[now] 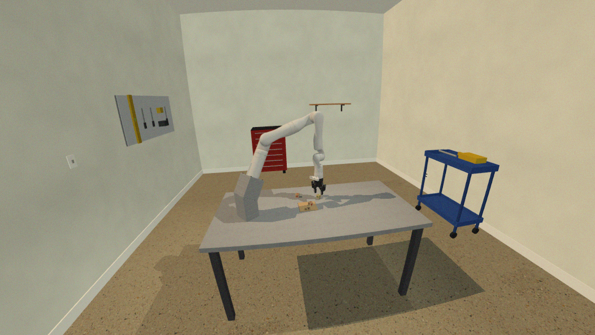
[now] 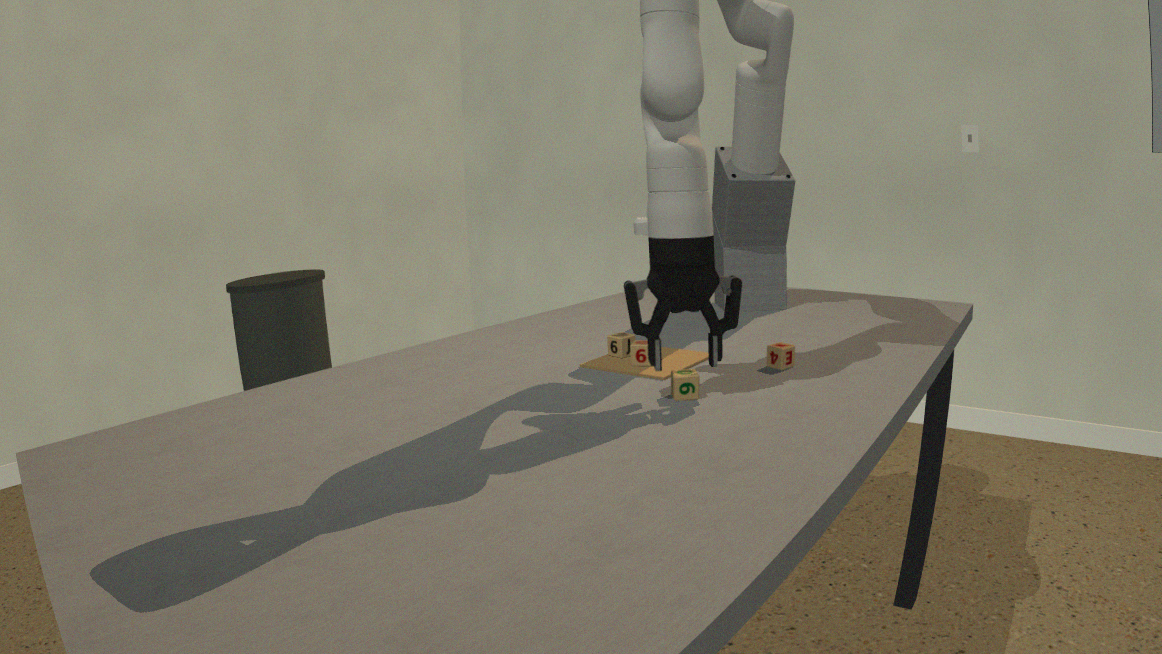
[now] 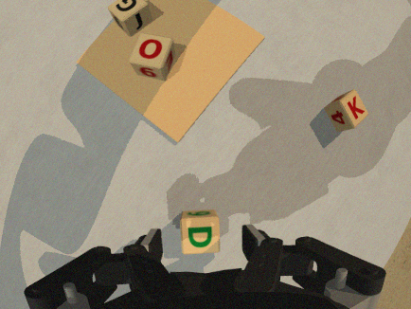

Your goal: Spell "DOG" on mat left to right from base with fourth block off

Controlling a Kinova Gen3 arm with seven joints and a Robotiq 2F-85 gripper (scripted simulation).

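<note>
Now: hand 30 mm above the D block. From my hand the other things lie so: O block 130 mm to the right, 80 mm behind, 30 mm below; tan mat 140 mm to the right, 100 mm behind, 50 mm below; G block 190 mm to the right, 100 mm behind, 30 mm below.
</note>
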